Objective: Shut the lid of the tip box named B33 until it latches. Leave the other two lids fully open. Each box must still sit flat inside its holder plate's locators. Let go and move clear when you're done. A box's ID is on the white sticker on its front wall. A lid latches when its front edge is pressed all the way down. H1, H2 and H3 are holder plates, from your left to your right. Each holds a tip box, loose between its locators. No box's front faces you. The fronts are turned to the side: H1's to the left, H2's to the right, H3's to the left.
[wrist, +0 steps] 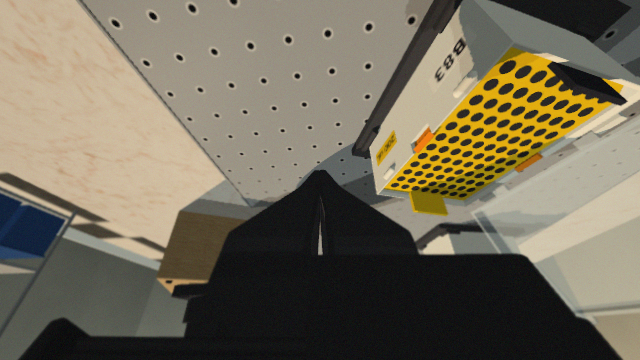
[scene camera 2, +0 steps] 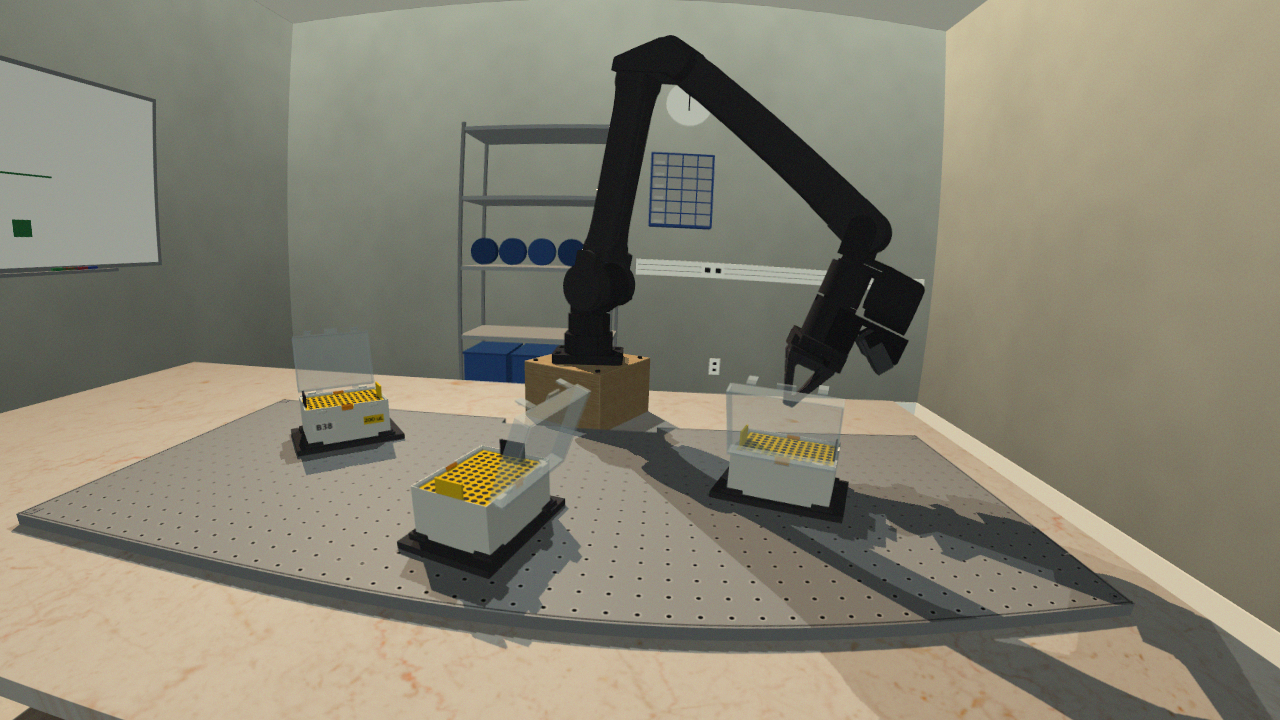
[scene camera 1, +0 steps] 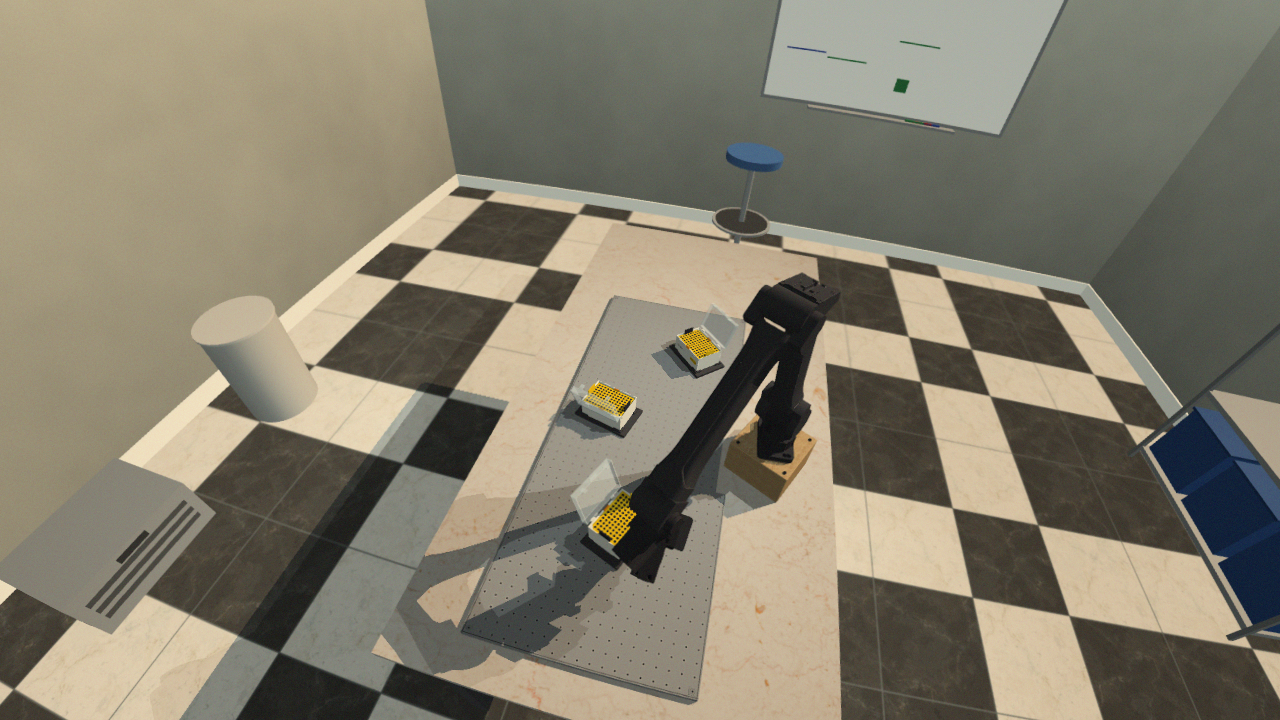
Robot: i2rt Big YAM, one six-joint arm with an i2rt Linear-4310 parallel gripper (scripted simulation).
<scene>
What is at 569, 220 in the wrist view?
A lid.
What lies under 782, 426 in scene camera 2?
A lid.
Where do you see a lid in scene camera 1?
601, 486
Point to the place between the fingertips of my gripper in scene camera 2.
At 787, 405
</scene>
